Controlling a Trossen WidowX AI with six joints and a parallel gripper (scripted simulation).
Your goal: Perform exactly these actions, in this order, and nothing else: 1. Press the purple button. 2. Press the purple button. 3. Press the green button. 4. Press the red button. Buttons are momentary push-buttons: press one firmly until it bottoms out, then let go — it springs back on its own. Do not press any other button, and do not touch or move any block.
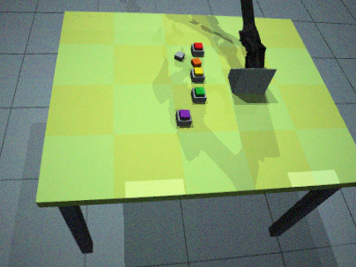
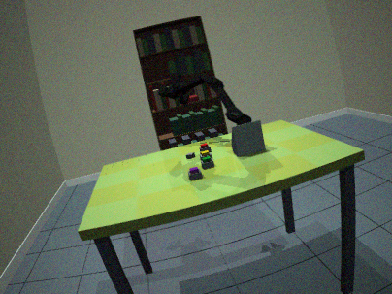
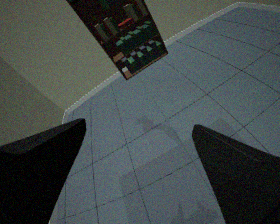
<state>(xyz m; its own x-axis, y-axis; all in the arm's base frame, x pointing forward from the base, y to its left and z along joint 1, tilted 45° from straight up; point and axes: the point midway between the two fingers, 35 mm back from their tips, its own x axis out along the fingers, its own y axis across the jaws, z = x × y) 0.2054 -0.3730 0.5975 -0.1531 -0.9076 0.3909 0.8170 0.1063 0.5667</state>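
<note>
My gripper tip is 110 mm short of the purple button, 870 mm to the right of it and 220 mm above it. From my gripper tip the other things lie so: orange block (600 mm to the left, 240 mm below); red button (20 mm behind, 520 mm to the left, 220 mm below); grey block (60 mm ahead, 550 mm to the left, 240 mm below).
</note>
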